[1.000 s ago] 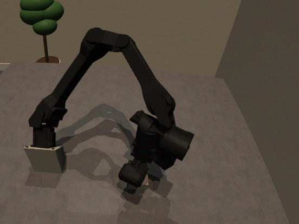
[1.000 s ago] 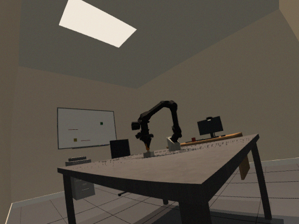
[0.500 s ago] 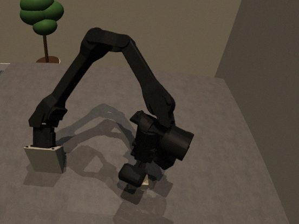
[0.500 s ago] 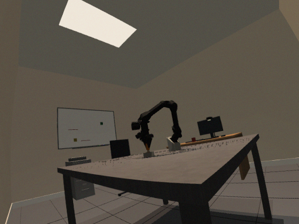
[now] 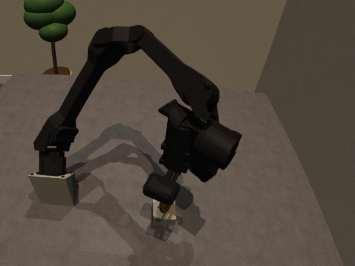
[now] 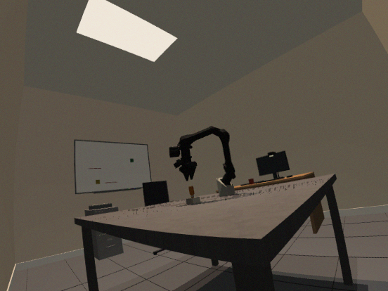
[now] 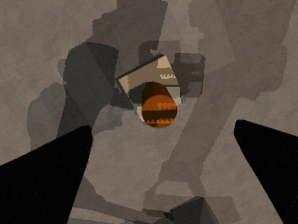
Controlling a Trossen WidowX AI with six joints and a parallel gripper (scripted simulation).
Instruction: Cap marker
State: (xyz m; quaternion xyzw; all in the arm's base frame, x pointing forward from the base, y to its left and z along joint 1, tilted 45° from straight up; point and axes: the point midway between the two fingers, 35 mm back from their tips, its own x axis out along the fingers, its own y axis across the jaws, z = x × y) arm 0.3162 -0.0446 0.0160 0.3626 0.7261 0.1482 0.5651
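Now: gripper tip 60 mm above the orange marker cap. The rest, counted from my gripper tip: holder block 120 mm below.
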